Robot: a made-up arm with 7 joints. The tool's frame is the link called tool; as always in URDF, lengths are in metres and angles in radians. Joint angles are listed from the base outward.
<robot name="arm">
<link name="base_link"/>
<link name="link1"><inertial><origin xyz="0.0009 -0.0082 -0.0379"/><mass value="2.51"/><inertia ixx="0.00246" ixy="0" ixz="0" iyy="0.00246" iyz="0" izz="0.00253"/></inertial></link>
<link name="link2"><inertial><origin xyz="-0.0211 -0.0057 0.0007"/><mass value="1.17"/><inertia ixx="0.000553" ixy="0" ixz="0" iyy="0.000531" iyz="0" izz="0.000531"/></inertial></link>
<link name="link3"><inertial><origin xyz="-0.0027 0.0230 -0.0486"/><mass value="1.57"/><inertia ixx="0.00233" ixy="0" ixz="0" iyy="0.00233" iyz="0" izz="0.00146"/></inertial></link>
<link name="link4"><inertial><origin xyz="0.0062 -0.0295 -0.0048"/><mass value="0.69"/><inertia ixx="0.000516" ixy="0" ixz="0" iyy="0.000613" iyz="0" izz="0.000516"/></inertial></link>
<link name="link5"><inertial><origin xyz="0.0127 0.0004 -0.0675"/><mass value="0.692"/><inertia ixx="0.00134" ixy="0" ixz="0" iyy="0.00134" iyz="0" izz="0.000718"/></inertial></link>
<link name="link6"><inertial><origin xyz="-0.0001 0.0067 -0.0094"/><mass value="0.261"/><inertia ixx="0.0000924" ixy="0" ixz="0" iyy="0.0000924" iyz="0" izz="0.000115"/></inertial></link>
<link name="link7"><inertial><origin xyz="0.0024 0.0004 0.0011"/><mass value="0.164"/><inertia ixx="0.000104" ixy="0" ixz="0" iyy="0.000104" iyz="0" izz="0.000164"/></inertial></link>
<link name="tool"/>
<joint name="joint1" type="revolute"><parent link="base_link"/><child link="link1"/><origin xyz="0 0.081 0" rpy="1.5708 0 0"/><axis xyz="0 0 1"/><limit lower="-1.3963" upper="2"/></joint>
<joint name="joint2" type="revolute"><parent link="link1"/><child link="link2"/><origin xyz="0 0 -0.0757" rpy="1.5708 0 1.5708"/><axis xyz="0 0 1"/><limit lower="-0.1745" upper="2"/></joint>
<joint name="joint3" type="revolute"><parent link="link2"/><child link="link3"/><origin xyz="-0.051 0 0" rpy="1.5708 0 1.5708"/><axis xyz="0 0 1"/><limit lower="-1.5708" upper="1.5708"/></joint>
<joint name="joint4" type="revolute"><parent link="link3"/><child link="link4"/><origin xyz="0 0 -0.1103" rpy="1.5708 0 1.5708"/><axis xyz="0 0 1"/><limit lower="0" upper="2.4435"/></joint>
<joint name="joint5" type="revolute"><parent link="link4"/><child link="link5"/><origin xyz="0 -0.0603 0" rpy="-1.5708 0 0"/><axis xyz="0 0 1"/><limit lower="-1.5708" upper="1.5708"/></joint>
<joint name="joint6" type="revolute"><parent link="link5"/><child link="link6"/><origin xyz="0 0 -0.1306" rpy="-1.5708 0 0"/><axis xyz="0 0 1"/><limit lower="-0.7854" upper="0.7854"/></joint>
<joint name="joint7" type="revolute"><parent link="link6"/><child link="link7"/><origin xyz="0 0 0" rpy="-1.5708 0 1.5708"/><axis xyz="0 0 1"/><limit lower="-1.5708" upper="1.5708"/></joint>
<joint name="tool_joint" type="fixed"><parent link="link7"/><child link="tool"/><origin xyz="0 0 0" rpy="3.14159 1.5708 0"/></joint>
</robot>
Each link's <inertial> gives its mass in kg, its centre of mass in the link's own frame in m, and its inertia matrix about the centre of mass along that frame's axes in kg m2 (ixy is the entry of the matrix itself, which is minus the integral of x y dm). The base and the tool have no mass. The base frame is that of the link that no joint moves.
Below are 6 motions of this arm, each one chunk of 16 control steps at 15 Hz.
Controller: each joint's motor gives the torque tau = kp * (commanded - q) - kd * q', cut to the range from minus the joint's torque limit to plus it. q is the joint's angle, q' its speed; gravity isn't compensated. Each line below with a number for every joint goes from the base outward.
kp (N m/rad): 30 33 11 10 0.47 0.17 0.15
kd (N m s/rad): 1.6 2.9 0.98 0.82 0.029 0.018 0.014
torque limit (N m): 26 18 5.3 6.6 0.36 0.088 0.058
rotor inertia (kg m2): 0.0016 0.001 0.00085 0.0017 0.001 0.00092 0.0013
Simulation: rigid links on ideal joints. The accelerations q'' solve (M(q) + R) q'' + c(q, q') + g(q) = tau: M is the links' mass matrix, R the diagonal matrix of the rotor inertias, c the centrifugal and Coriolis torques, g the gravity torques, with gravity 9.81 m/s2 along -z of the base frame. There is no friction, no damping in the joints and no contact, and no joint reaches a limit. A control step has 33 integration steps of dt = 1/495 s. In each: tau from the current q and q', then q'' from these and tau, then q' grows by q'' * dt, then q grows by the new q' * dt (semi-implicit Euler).
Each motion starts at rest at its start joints. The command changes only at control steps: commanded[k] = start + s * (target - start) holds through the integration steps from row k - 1 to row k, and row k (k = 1, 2, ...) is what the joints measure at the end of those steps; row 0 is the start. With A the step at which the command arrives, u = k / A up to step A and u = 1 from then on. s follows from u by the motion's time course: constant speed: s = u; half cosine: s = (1 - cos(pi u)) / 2; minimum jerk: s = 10 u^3 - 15 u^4 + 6 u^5; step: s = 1 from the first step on.
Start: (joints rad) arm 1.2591 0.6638 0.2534 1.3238 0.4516 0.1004 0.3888
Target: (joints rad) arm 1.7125 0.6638 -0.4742 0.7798 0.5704 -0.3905 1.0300
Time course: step
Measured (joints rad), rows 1 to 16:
1: 1.4962 0.6781 -0.0651 0.9873 0.5881 -0.0514 0.4726
2: 1.5730 0.6563 -0.3065 0.8289 0.6469 -0.2059 0.6873
3: 1.5550 0.6456 -0.4360 0.7492 0.5820 -0.3028 0.9167
4: 1.5239 0.6442 -0.5052 0.6911 0.4915 -0.3337 1.0818
5: 1.5073 0.6474 -0.5386 0.6552 0.4346 -0.3218 1.1615
6: 1.5082 0.6519 -0.5503 0.6416 0.4245 -0.2994 1.1700
7: 1.5182 0.6557 -0.5507 0.6433 0.4472 -0.2873 1.1366
8: 1.5285 0.6584 -0.5473 0.6511 0.4796 -0.2896 1.0906
9: 1.5343 0.6600 -0.5442 0.6577 0.5035 -0.2998 1.0522
10: 1.5355 0.6607 -0.5429 0.6606 0.5128 -0.3098 1.0303
11: 1.5339 0.6608 -0.5432 0.6603 0.5106 -0.3148 1.0245
12: 1.5317 0.6606 -0.5444 0.6586 0.5036 -0.3149 1.0293
13: 1.5303 0.6602 -0.5455 0.6572 0.4970 -0.3122 1.0383
14: 1.5298 0.6599 -0.5462 0.6566 0.4934 -0.3094 1.0467
15: 1.5300 0.6598 -0.5464 0.6567 0.4928 -0.3077 1.0521
16: 1.5304 0.6598 -0.5462 0.6570 0.4940 -0.3073 1.0540

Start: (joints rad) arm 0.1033 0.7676 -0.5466 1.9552 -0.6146 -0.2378 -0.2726
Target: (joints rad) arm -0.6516 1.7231 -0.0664 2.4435 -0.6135 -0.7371 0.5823
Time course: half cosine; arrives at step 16
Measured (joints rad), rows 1 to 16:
1: 0.0707 0.7457 -0.5761 1.9017 -0.6631 -0.2364 -0.2756
2: 0.0188 0.7426 -0.6209 1.8451 -0.7646 -0.2268 -0.2653
3: -0.0235 0.7647 -0.6362 1.8287 -0.8410 -0.2303 -0.2305
4: -0.0596 0.8066 -0.6192 1.8462 -0.8568 -0.2531 -0.1789
5: -0.1018 0.8638 -0.5838 1.8821 -0.8329 -0.2863 -0.1193
6: -0.1560 0.9326 -0.5432 1.9257 -0.8054 -0.3235 -0.0549
7: -0.2200 1.0099 -0.5026 1.9728 -0.7935 -0.3644 0.0153
8: -0.2886 1.0931 -0.4611 2.0228 -0.7953 -0.4103 0.0927
9: -0.3580 1.1800 -0.4173 2.0750 -0.8004 -0.4599 0.1761
10: -0.4258 1.2676 -0.3717 2.1280 -0.8014 -0.5107 0.2619
11: -0.4902 1.3527 -0.3262 2.1795 -0.7973 -0.5597 0.3452
12: -0.5490 1.4318 -0.2833 2.2271 -0.7907 -0.6045 0.4218
13: -0.5998 1.5016 -0.2450 2.2684 -0.7843 -0.6434 0.4878
14: -0.6403 1.5591 -0.2131 2.3015 -0.7794 -0.6750 0.5409
15: -0.6683 1.6015 -0.1892 2.3253 -0.7762 -0.6983 0.5794
16: -0.6823 1.6268 -0.1745 2.3392 -0.7745 -0.7128 0.6022

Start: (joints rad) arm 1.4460 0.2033 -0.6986 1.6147 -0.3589 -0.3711 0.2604
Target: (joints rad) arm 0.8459 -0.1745 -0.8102 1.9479 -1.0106 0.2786 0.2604
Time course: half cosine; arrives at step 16
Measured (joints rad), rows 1 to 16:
1: 1.3664 0.2042 -0.7235 1.6330 -0.3784 -0.3807 0.2572
2: 1.2722 0.1996 -0.7920 1.6074 -0.4462 -0.3910 0.2566
3: 1.2140 0.1894 -0.8458 1.5790 -0.5519 -0.3759 0.2679
4: 1.1791 0.1738 -0.8699 1.5764 -0.6390 -0.3439 0.2860
5: 1.1482 0.1518 -0.8754 1.5951 -0.6841 -0.3037 0.3001
6: 1.1093 0.1244 -0.8764 1.6236 -0.7077 -0.2567 0.3041
7: 1.0604 0.0936 -0.8806 1.6531 -0.7395 -0.2029 0.2995
8: 1.0054 0.0615 -0.8882 1.6801 -0.7918 -0.1427 0.2918
9: 0.9495 0.0292 -0.8967 1.7049 -0.8582 -0.0781 0.2857
10: 0.8965 -0.0022 -0.9037 1.7291 -0.9256 -0.0120 0.2831
11: 0.8485 -0.0320 -0.9085 1.7532 -0.9846 0.0527 0.2833
12: 0.8067 -0.0591 -0.9113 1.7765 -1.0324 0.1133 0.2847
13: 0.7723 -0.0825 -0.9123 1.7978 -1.0697 0.1677 0.2859
14: 0.7462 -0.1013 -0.9121 1.8155 -1.0977 0.2140 0.2864
15: 0.7294 -0.1146 -0.9110 1.8287 -1.1164 0.2501 0.2862
16: 0.7225 -0.1221 -0.9092 1.8364 -1.1249 0.2746 0.2854

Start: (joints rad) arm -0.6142 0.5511 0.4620 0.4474 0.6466 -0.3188 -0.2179
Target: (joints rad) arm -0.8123 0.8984 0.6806 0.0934 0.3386 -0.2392 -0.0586
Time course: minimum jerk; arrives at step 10
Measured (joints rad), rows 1 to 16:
1: -0.5810 0.5222 0.4405 0.4323 0.6344 -0.3134 -0.2199
2: -0.5546 0.4879 0.4126 0.4279 0.5643 -0.2870 -0.2159
3: -0.5573 0.4870 0.4077 0.4114 0.4665 -0.2607 -0.1980
4: -0.5842 0.5196 0.4281 0.3728 0.3909 -0.2478 -0.1703
5: -0.6237 0.5728 0.4652 0.3163 0.3455 -0.2427 -0.1399
6: -0.6644 0.6340 0.5089 0.2540 0.3113 -0.2373 -0.1115
7: -0.6981 0.6925 0.5509 0.1982 0.2751 -0.2298 -0.0870
8: -0.7207 0.7403 0.5850 0.1570 0.2391 -0.2234 -0.0668
9: -0.7316 0.7718 0.6078 0.1335 0.2124 -0.2211 -0.0518
10: -0.7331 0.7866 0.6193 0.1247 0.1988 -0.2235 -0.0425
11: -0.7305 0.7901 0.6237 0.1227 0.1919 -0.2284 -0.0380
12: -0.7286 0.7890 0.6251 0.1215 0.1861 -0.2328 -0.0363
13: -0.7283 0.7872 0.6255 0.1196 0.1813 -0.2345 -0.0362
14: -0.7286 0.7860 0.6258 0.1178 0.1788 -0.2338 -0.0369
15: -0.7288 0.7855 0.6262 0.1168 0.1788 -0.2323 -0.0378
16: -0.7287 0.7855 0.6264 0.1168 0.1800 -0.2312 -0.0385

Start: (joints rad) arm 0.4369 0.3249 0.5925 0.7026 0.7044 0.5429 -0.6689
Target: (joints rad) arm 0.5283 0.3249 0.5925 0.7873 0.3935 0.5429 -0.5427
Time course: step
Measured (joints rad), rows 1 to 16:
1: 0.4337 0.3008 0.6055 0.6782 0.6127 0.5371 -0.6417
2: 0.4180 0.2711 0.6001 0.6386 0.4804 0.5463 -0.5941
3: 0.4046 0.2527 0.5956 0.6091 0.3943 0.5737 -0.5551
4: 0.4004 0.2467 0.5952 0.5976 0.3703 0.5993 -0.5338
5: 0.4041 0.2483 0.5971 0.6003 0.3851 0.6093 -0.5279
6: 0.4104 0.2522 0.5990 0.6088 0.4091 0.6038 -0.5305
7: 0.4146 0.2554 0.6003 0.6162 0.4249 0.5915 -0.5358
8: 0.4154 0.2568 0.6010 0.6193 0.4295 0.5811 -0.5406
9: 0.4141 0.2567 0.6014 0.6187 0.4274 0.5767 -0.5440
10: 0.4123 0.2559 0.6014 0.6165 0.4238 0.5775 -0.5458
11: 0.4113 0.2552 0.6013 0.6146 0.4213 0.5808 -0.5465
12: 0.4112 0.2548 0.6011 0.6139 0.4203 0.5837 -0.5463
13: 0.4116 0.2548 0.6010 0.6141 0.4204 0.5850 -0.5456
14: 0.4121 0.2550 0.6010 0.6147 0.4208 0.5849 -0.5449
15: 0.4123 0.2551 0.6010 0.6152 0.4212 0.5842 -0.5442
16: 0.4123 0.2552 0.6011 0.6153 0.4214 0.5835 -0.5439

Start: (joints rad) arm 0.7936 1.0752 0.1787 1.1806 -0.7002 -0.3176 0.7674
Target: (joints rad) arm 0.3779 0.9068 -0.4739 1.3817 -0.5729 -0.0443 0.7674
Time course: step
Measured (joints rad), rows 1 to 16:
1: 0.5352 1.0356 -0.0118 1.2858 -0.5673 -0.1773 0.7324
2: 0.3455 0.8838 -0.3793 1.2656 -0.6027 -0.0652 0.7068
3: 0.2219 0.7883 -0.6263 1.2350 -0.7797 -0.0472 0.7322
4: 0.1909 0.7708 -0.7161 1.2375 -0.8825 -0.0960 0.7818
5: 0.2294 0.7876 -0.6986 1.2480 -0.8577 -0.1368 0.8177
6: 0.2773 0.8090 -0.6451 1.2620 -0.7771 -0.1267 0.8242
7: 0.2991 0.8235 -0.6063 1.2746 -0.7090 -0.0869 0.8063
8: 0.2966 0.8282 -0.5962 1.2782 -0.6864 -0.0516 0.7807
9: 0.2851 0.8264 -0.6044 1.2748 -0.7039 -0.0352 0.7625
10: 0.2764 0.8229 -0.6160 1.2705 -0.7332 -0.0357 0.7571
11: 0.2736 0.8207 -0.6226 1.2686 -0.7506 -0.0445 0.7611
12: 0.2751 0.8203 -0.6234 1.2690 -0.7512 -0.0534 0.7684
13: 0.2776 0.8209 -0.6213 1.2703 -0.7431 -0.0580 0.7744
14: 0.2791 0.8215 -0.6191 1.2713 -0.7356 -0.0583 0.7771
15: 0.2793 0.8219 -0.6181 1.2715 -0.7330 -0.0566 0.7772
16: 0.2789 0.8219 -0.6182 1.2713 -0.7343 -0.0548 0.7759

